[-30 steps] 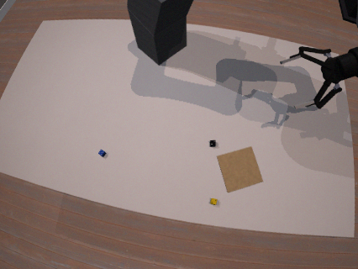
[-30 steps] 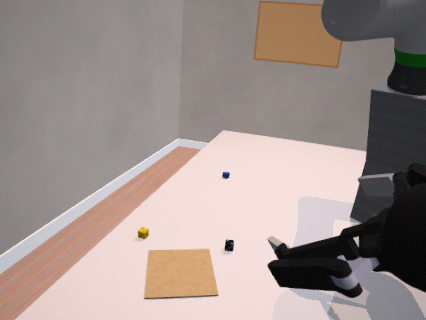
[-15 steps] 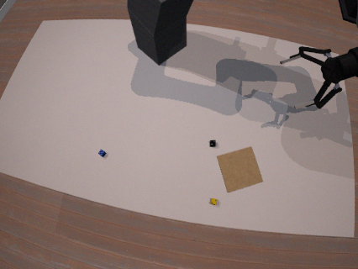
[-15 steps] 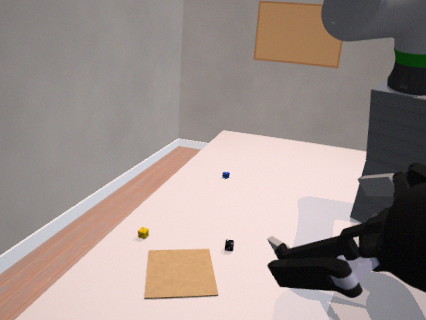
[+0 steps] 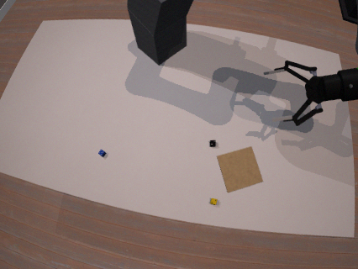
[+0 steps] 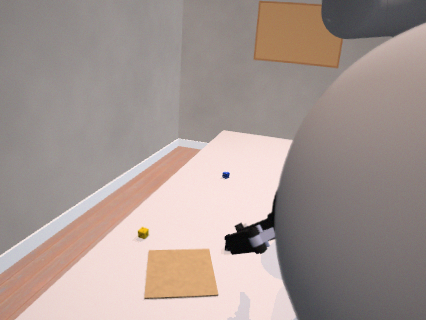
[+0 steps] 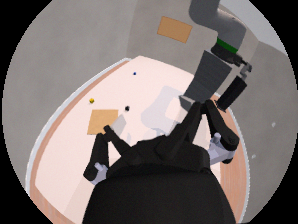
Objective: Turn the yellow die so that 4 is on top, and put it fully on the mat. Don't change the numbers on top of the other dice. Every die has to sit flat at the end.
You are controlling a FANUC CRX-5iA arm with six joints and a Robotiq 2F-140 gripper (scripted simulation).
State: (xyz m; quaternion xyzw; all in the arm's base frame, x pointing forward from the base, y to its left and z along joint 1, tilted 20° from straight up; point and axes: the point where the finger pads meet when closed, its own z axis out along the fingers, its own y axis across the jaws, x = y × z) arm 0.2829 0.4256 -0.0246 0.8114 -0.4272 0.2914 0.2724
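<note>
Right now my hand is 540 mm to the left of the blue die, 260 mm short of it and 210 mm above it. The rest, counted from my hand: black die: 210 mm below, 140 mm to the right, 130 mm ahead; brown mat: 210 mm below, 190 mm ahead, 20 mm to the right; yellow die: 330 mm ahead, 210 mm below, 100 mm to the right.
</note>
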